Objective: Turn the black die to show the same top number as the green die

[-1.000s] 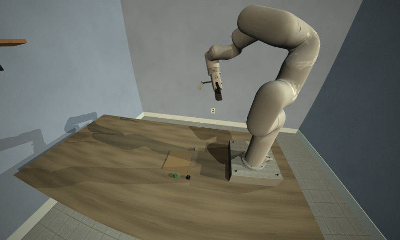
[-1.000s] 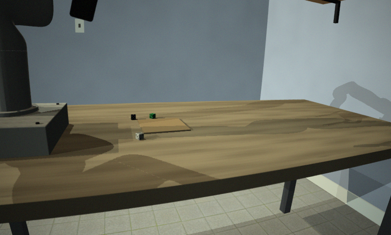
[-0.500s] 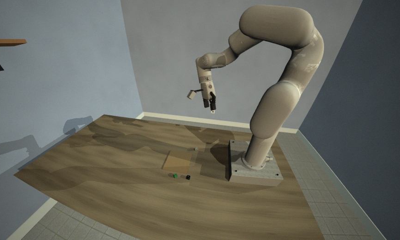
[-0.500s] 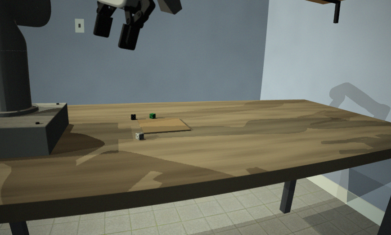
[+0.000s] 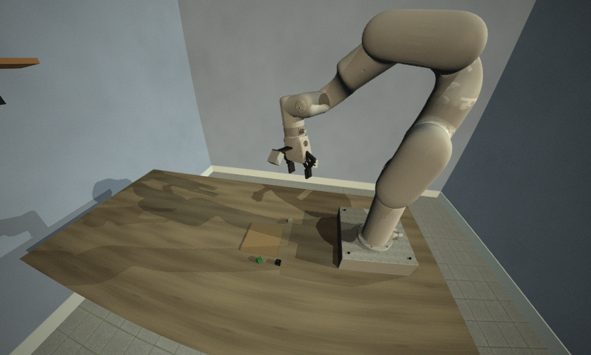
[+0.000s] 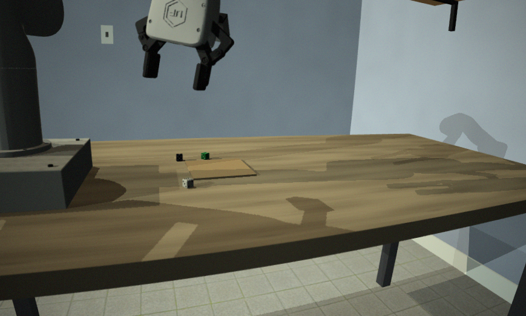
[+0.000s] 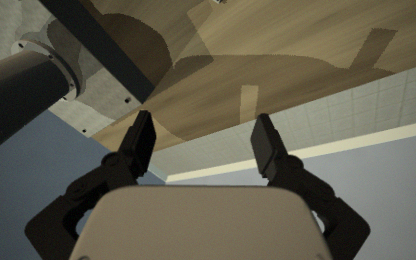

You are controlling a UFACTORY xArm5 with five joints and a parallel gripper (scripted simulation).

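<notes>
Now: the white die 20 cm below my hand, 7 cm to the left of it and 3 cm ahead of it. From my hand the other things lie so: green die: 27 cm to the left, 20 cm below, 12 cm ahead; black die: 27 cm to the left, 20 cm below, 5 cm ahead; tan mat: 21 cm below, 17 cm to the left, 13 cm ahead.
</notes>
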